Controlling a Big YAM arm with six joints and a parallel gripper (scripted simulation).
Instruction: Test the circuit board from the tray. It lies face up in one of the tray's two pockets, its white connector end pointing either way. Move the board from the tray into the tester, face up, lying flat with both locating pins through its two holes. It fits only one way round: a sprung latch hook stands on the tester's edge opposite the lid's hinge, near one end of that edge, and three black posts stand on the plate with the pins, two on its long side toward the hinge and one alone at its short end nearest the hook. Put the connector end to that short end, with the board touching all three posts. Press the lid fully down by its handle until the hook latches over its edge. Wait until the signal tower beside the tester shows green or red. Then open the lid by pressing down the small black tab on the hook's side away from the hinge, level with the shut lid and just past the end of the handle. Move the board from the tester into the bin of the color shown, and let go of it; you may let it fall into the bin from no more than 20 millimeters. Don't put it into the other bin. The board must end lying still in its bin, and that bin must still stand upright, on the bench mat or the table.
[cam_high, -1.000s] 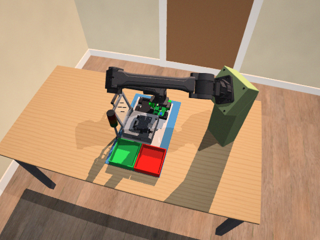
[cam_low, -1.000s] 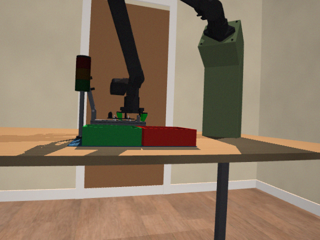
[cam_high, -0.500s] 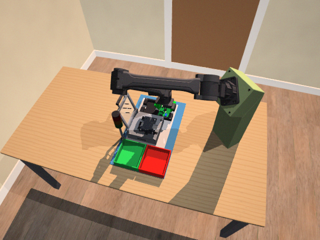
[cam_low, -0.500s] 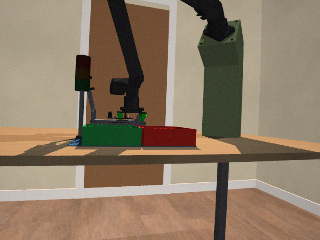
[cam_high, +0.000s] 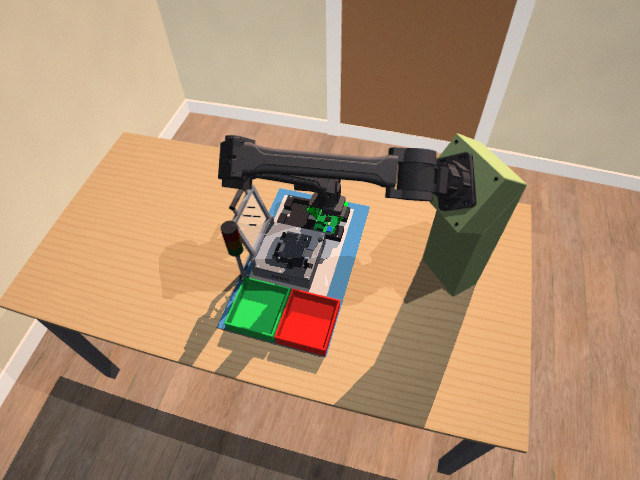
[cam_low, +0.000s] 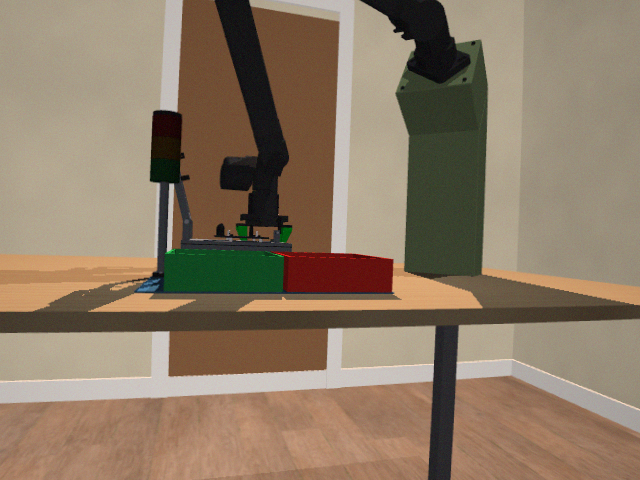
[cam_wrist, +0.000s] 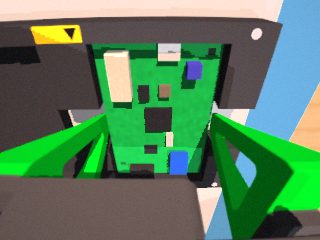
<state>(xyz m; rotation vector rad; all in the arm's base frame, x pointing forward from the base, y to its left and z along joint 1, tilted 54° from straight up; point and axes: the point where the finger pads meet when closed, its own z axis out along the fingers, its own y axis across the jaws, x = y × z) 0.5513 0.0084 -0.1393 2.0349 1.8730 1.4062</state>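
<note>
Right now my hand is right at the green circuit board. The rest, counted from my hand: latch hook (4 cm behind, 22 cm to the left, 6 cm above); then tester plate (3 cm ahead, 19 cm to the left, 5 cm above); then tester lid (15 cm ahead, 20 cm to the left, 16 cm above).
</note>
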